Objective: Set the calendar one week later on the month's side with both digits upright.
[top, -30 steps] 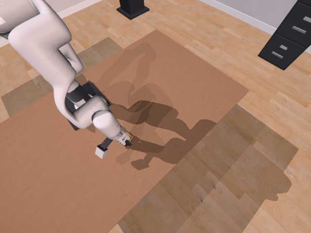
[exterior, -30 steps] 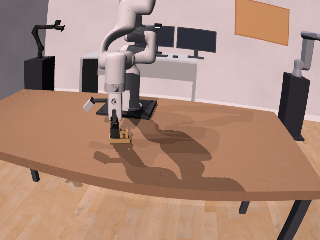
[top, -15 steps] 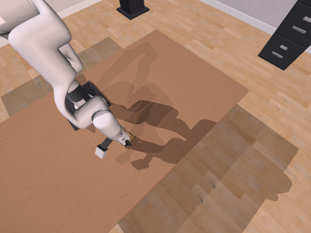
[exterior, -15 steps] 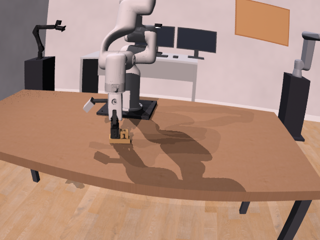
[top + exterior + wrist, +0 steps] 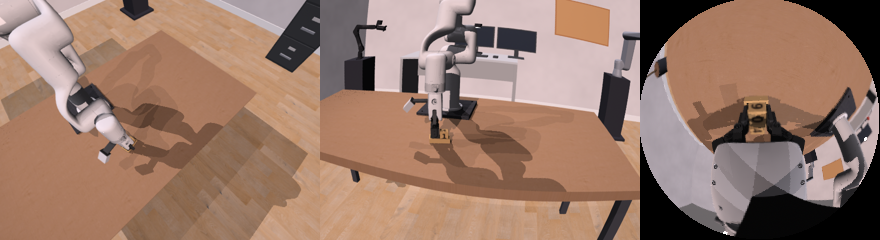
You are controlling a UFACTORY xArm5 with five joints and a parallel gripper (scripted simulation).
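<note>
Right now the wooden calendar tray is 30 mm below my hand and 20 mm to the left of it.
</note>
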